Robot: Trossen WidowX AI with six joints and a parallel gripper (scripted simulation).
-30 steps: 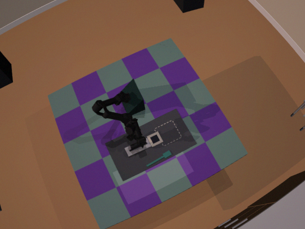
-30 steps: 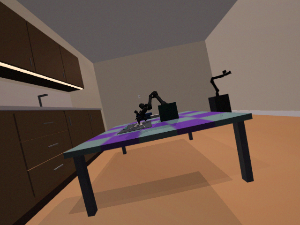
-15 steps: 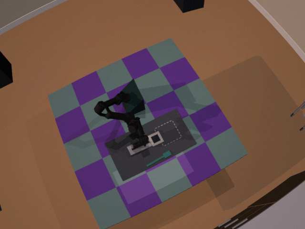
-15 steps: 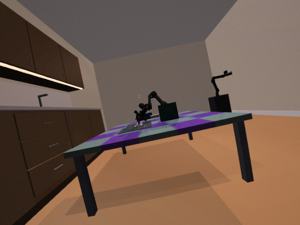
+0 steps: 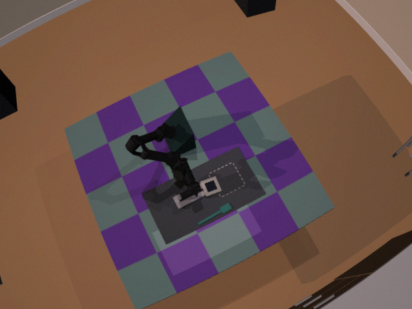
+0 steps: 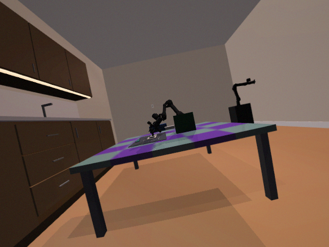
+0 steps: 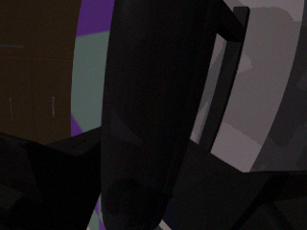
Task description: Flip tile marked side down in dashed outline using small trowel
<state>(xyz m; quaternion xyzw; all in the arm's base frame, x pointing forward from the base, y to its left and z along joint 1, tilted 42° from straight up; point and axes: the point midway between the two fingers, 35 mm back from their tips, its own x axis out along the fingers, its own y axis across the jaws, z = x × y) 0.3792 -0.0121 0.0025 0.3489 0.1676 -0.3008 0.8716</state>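
My gripper tip is now 7 cm above the dark mat, 4 cm to the right of it and 1 cm past it. Also, from my gripper tip: tile: 10 cm to the left, 5 cm below, 3 cm behind; teal trowel: 13 cm ahead, 8 cm to the left, 5 cm below.
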